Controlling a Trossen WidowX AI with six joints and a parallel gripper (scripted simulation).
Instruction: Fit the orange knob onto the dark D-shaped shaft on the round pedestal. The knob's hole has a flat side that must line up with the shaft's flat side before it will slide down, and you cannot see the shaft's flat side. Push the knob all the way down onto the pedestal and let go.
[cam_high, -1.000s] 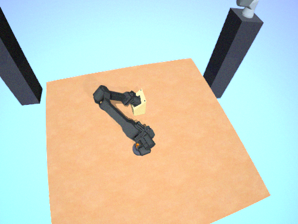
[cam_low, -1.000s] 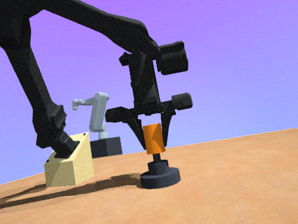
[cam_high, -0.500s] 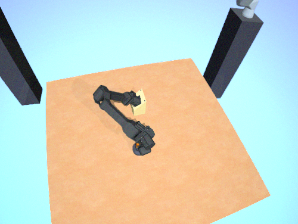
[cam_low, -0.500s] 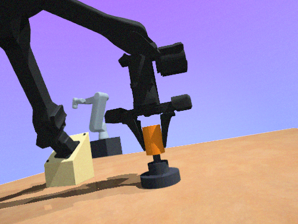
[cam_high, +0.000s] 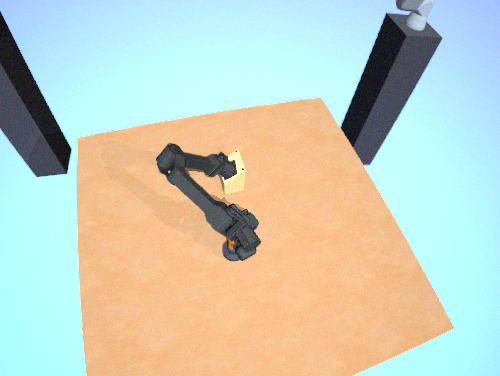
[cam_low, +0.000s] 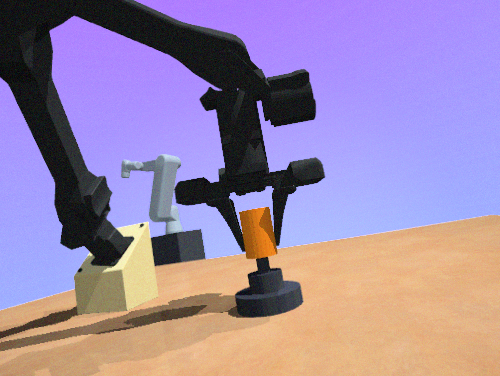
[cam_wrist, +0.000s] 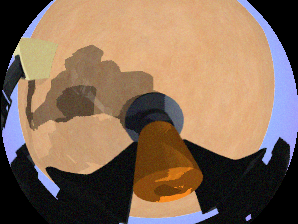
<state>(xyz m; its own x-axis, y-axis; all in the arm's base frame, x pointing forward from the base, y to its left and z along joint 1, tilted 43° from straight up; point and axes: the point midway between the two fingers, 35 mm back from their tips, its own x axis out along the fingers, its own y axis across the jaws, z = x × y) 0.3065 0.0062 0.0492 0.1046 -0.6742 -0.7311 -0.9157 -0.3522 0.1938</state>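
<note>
My gripper tip is now 2 cm below the orange knob. Round my gripper tip: dark round pedestal 4 cm below.
</note>
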